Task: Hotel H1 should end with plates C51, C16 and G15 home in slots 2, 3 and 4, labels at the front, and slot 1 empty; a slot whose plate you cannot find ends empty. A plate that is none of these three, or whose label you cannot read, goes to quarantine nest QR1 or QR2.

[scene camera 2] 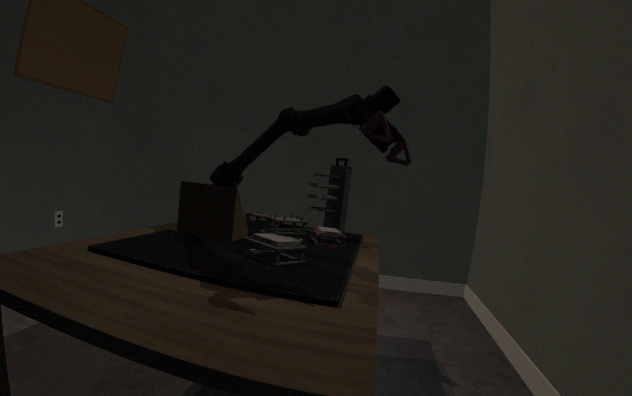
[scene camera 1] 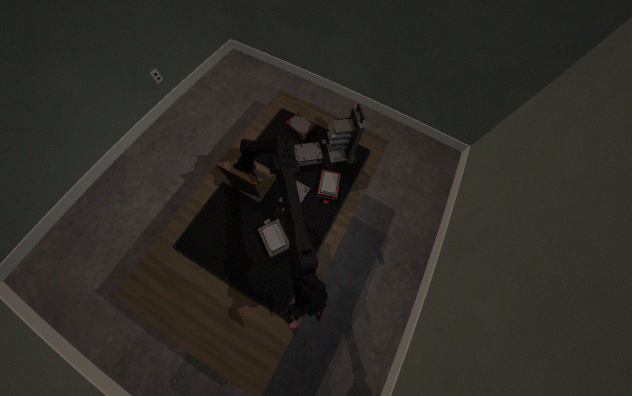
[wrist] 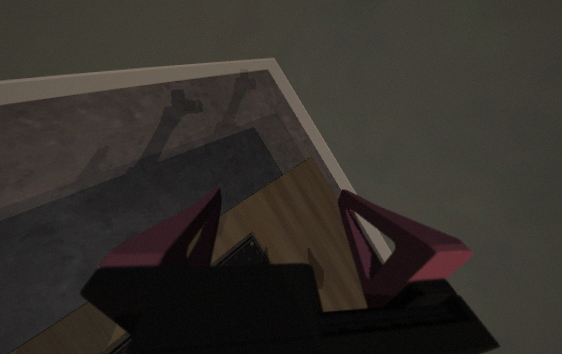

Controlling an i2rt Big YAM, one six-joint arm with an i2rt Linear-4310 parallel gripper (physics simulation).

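Frame: origin at the arm's base, x ahead, y left, z up, level; millimetres.
Where they show: gripper, between the fingertips: (scene camera 2: 399, 153) (scene camera 1: 307, 328) (wrist: 282, 194); arm's base, origin of its link: (scene camera 2: 209, 204) (scene camera 1: 244, 167).
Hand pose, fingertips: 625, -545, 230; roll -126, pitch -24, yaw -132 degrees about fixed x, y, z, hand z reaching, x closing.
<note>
Each offset is from my fingertips to the top centre of the thing, as dx, dy, dz. "spot": to the spot under its first point. Level surfaces: height alone.
My gripper (scene camera 1: 307, 321) (scene camera 2: 391, 143) (wrist: 282, 194) is open and empty, high above the table's near right edge, well away from the hotel and plates. The grey hotel tower (scene camera 1: 358, 131) (scene camera 2: 342, 200) stands at the far end with several thin shelves; I cannot tell which slots hold plates. A white plate @(-304, +267, -272) (scene camera 1: 274, 237) (scene camera 2: 281, 240) sits on a grey stand nearest the gripper. Another white plate @(-154, +686, -282) (scene camera 1: 329, 183) (scene camera 2: 328, 230) lies on a red-edged nest before the hotel. A pale, plate-like top @(dz -296) (scene camera 1: 300, 123) shows in a second red-edged nest at the back. No label is readable.
A grey raised fixture @(-354, +821, -260) (scene camera 1: 308, 151) stands beside the hotel. A pale triangular piece @(spot: -283, +582, -324) (scene camera 1: 302, 191) is partly hidden by the arm. The arm's wooden base block (scene camera 1: 248, 181) (scene camera 2: 207, 210) stands at the table's other side. The black mat @(dz -336) (scene camera 1: 210, 230) (scene camera 2: 165, 250) lies under the stands. The views are dark.
</note>
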